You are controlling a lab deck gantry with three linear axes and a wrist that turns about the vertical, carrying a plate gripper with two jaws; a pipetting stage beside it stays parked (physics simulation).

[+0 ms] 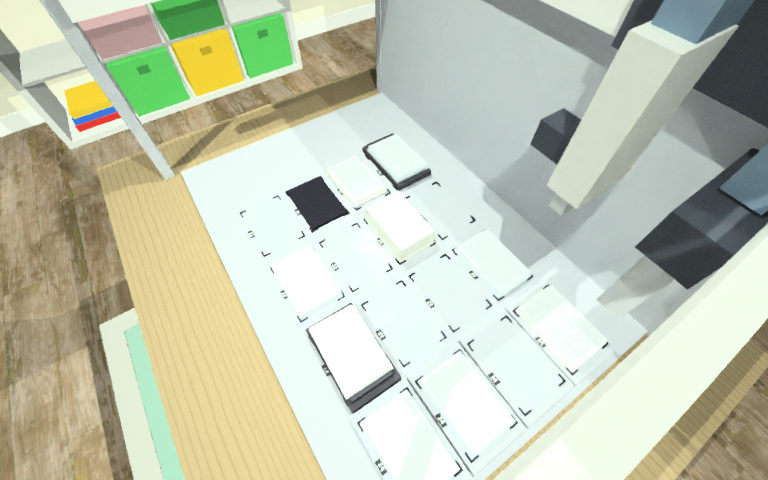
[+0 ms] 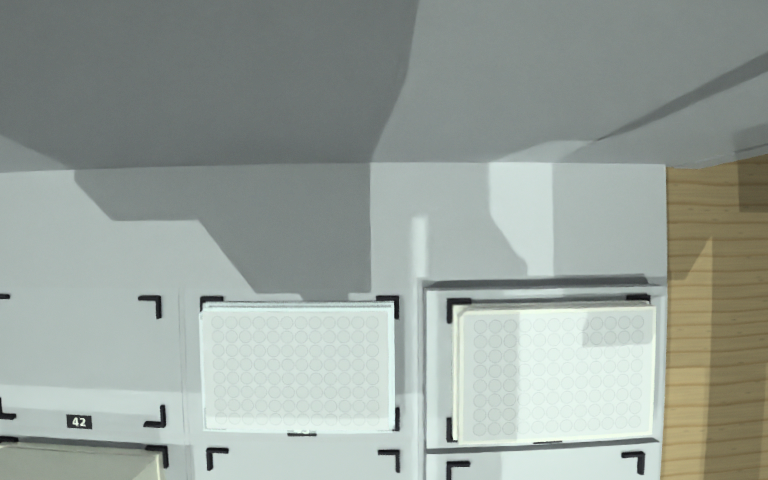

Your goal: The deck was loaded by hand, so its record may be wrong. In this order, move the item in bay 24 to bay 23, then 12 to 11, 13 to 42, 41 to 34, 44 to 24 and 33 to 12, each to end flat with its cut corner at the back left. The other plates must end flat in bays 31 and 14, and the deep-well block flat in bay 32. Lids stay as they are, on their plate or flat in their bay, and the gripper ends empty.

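Note:
A white plate is in bay 24, a white plate in 12, a dark-based plate with a white top in 13, and a dark plate with a pale top in 41. A cream plate lies in 44, a pale bluish plate in 43. Another white plate is in 14, a pale plate in 31, a thin black item in 21. The tall deep-well block stands in 32. My gripper's jaws do not show; cut corners are mostly unclear.
Bays 11, 22, 23, 33, 34 and 42 hold no item. A pale column with a small nub hangs high near the grey back wall. A dark body hangs at the right. Wooden table borders the deck.

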